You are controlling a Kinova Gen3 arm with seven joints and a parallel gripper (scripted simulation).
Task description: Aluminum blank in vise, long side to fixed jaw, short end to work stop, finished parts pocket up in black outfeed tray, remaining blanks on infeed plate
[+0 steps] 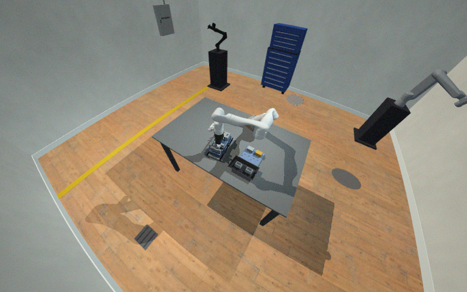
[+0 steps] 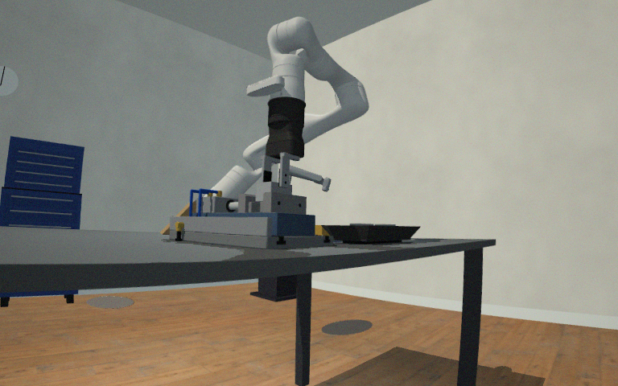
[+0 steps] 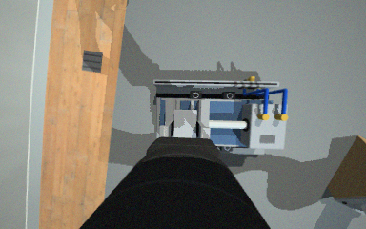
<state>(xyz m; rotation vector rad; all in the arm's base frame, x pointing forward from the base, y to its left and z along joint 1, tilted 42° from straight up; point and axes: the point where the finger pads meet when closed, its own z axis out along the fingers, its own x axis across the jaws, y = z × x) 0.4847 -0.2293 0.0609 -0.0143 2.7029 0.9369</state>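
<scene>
The gray blank lies 3 cm below my hand. Also, from my hand: yellow brass blank: 18 cm behind, 35 cm to the left, 10 cm below.
</scene>
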